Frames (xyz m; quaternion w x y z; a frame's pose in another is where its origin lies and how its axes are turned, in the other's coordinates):
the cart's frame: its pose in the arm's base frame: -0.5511 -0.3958 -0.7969 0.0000 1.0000 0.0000 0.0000
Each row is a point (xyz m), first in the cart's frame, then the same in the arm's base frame.
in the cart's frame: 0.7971 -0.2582 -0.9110
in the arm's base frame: 0.2460 -0.1376 0.1141
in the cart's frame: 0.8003 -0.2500 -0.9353
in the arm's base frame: 0.2492 -0.1458 0.1384
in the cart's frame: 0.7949 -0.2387 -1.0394
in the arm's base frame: 0.2438 -0.1571 0.2425
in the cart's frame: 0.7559 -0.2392 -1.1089
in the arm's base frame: 0.2048 -0.1566 0.3120
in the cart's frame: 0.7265 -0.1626 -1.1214
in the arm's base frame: 0.1754 -0.2332 0.3245
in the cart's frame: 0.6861 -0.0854 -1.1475
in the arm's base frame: 0.1350 -0.3104 0.3506
